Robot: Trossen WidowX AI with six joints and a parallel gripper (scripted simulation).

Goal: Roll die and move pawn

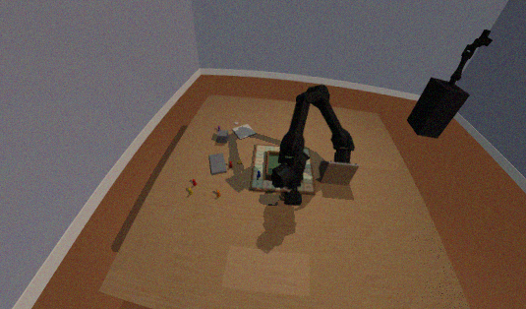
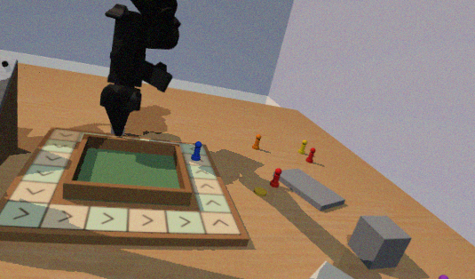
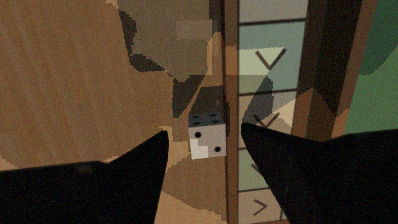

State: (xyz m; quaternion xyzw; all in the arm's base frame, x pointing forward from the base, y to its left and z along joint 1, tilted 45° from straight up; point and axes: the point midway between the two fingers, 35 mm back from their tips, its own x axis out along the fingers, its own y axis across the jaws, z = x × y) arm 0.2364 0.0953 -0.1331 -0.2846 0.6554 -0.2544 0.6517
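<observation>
The white die is right at my gripper tip. From my gripper tip the other things lie so: orange pawn: 29 cm ahead, 4 cm to the left; then blue pawn: 14 cm ahead, 8 cm to the right, 1 cm above; then green dice tray: 3 cm ahead, 16 cm to the right, 1 cm below.
</observation>
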